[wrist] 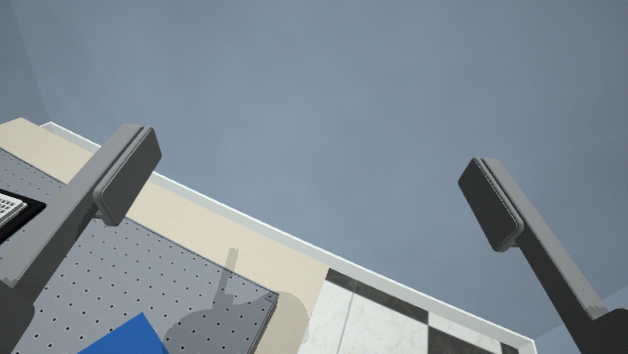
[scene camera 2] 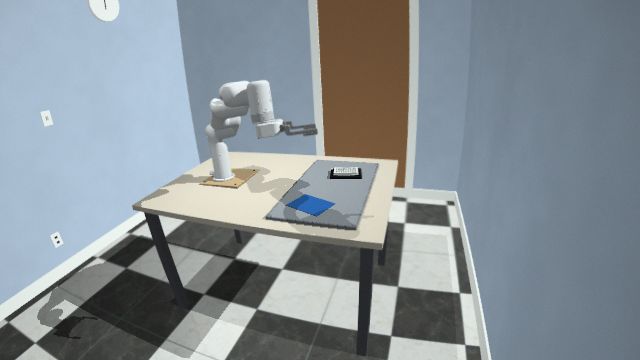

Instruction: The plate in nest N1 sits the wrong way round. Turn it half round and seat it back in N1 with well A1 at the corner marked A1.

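A white well plate (scene camera 2: pixel 345 171) (wrist: pixel 9 207) sits in a black nest (scene camera 2: pixel 354 177) (wrist: pixel 36 205) toward the back of the grey perforated board. In the wrist view plate and nest are cut off at the left edge. The A1 mark and the plate's well labels are too small to read. My gripper (scene camera 2: pixel 311 130) (wrist: pixel 310 189) is open and empty. It is held level, high above the table, to the left of the nest in the scene view, with its fingers wide apart.
The grey board (scene camera 2: pixel 342 192) (wrist: pixel 150 260) lies on the beige table (scene camera 2: pixel 200 200) (wrist: pixel 210 220). A blue square (scene camera 2: pixel 311 205) (wrist: pixel 125 337) lies on its front part. The arm's base stands on a wooden plate (scene camera 2: pixel 242 181) at the table's left. A brown door (scene camera 2: pixel 365 75) is behind.
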